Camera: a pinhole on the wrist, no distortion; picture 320 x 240 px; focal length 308.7 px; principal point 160.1 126.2 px. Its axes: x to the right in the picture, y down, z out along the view. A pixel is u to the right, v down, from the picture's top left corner.
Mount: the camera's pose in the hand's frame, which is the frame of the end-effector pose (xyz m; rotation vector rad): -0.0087 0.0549 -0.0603 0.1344 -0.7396 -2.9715
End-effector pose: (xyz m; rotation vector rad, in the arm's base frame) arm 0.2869 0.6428 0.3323 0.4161 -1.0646 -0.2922
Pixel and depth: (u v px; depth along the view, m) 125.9 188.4 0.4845
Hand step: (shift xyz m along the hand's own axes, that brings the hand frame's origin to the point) -0.0003 0.1987 0.4155
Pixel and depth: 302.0 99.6 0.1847
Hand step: -0.1130 0.1465 0.0891
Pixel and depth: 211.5 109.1 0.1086
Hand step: -0.0382 0.1088 0.0312
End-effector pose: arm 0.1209 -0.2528 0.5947 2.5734 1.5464 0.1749
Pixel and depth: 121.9 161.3 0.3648
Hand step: 0.0006 0.1919 0.2832
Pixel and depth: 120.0 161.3 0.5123
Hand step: 0.0075 0.2475 0.4223
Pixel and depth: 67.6 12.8 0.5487
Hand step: 0.0872 0.5026 0.3386
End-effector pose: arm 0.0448 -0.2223 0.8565 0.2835 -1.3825 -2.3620
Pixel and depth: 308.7 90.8 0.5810
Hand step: -0.3500 0.3564 0.4010
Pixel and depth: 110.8 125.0 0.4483
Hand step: 0.0160 0.2712 0.3381
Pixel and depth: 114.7 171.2 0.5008
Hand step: 0.0166 0.2299 0.4196
